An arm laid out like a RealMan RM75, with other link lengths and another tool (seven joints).
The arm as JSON. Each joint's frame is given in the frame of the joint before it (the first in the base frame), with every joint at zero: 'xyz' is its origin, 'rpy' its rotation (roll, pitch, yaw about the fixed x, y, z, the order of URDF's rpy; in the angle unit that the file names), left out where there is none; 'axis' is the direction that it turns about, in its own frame. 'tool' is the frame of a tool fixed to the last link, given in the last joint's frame.
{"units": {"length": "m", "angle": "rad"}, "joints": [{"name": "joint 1", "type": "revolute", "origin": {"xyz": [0.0, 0.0, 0.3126]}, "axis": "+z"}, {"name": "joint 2", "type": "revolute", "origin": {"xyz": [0.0, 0.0, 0.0]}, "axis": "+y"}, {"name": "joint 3", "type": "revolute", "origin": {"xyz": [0.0, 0.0, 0.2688]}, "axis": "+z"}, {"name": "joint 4", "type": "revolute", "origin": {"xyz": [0.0, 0.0, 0.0]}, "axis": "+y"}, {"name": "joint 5", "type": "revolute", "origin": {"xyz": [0.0, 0.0, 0.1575]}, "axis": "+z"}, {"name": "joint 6", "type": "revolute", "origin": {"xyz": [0.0, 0.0, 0.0]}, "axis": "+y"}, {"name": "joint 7", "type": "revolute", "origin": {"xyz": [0.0, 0.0, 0.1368]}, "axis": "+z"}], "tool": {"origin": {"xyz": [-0.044, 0.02, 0.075], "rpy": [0.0, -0.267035, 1.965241]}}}
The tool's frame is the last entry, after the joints.
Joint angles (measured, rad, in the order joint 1, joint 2, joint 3, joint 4, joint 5, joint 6, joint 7), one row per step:
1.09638, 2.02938, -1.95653, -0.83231, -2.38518, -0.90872, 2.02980
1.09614, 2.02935, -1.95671, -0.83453, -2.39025, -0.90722, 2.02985
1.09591, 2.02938, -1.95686, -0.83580, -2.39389, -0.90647, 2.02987
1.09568, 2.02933, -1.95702, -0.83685, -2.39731, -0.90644, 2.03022
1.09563, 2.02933, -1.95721, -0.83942, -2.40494, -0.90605, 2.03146
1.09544, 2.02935, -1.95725, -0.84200, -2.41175, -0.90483, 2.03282
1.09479, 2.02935, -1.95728, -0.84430, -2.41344, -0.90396, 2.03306
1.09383, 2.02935, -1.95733, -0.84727, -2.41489, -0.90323, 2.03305
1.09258, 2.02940, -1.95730, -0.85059, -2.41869, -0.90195, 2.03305
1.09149, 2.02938, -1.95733, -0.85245, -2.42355, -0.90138, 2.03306
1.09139, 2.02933, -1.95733, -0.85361, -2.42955, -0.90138, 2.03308
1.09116, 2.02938, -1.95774, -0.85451, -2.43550, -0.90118, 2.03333
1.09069, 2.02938, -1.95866, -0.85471, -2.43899, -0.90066, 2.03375
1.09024, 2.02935, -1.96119, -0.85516, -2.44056, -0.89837, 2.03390
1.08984, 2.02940, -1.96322, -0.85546, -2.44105, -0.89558, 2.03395
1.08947, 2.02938, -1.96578, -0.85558, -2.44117, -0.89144, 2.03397
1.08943, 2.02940, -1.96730, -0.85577, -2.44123, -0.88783, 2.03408
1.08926, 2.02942, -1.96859, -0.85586, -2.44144, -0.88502, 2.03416
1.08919, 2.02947, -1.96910, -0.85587, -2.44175, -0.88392, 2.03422
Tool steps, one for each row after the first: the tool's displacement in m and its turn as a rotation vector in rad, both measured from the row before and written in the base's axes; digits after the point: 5 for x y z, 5 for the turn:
-0.00016, 0.00059, 0.00024, 0.00240, -0.00169, 0.00522
0.00005, 0.00037, 0.00016, 0.00154, -0.00160, 0.00327
0.00021, 0.00031, 0.00019, 0.00131, -0.00195, 0.00231
0.00009, 0.00075, 0.00038, 0.00320, -0.00364, 0.00552
-0.00014, 0.00078, 0.00034, 0.00339, -0.00227, 0.00523
-0.00039, 0.00012, 0.00005, 0.00084, 0.00065, 0.00247
-0.00046, -0.00001, 0.00002, 0.00048, 0.00098, 0.00273
-0.00029, 0.00027, 0.00014, 0.00164, -0.00009, 0.00427
0.00035, 0.00040, 0.00026, 0.00198, -0.00221, 0.00343
0.00040, 0.00061, 0.00036, 0.00231, -0.00379, 0.00412
0.00052, 0.00055, 0.00030, 0.00226, -0.00394, 0.00385
0.00056, 0.00029, 0.00013, 0.00140, -0.00265, 0.00195
0.00021, 0.00009, -0.00012, 0.00068, -0.00131, 0.00307
-0.00006, 0.00007, -0.00018, 0.00059, 0.00014, 0.00254
-0.00020, 0.00017, -0.00023, 0.00092, 0.00077, 0.00324
-0.00043, 0.00024, -0.00016, 0.00106, 0.00138, 0.00277
-0.00023, 0.00018, -0.00012, 0.00085, 0.00084, 0.00211
-0.00007, 0.00008, -0.00005, 0.00040, 0.00018, 0.00091

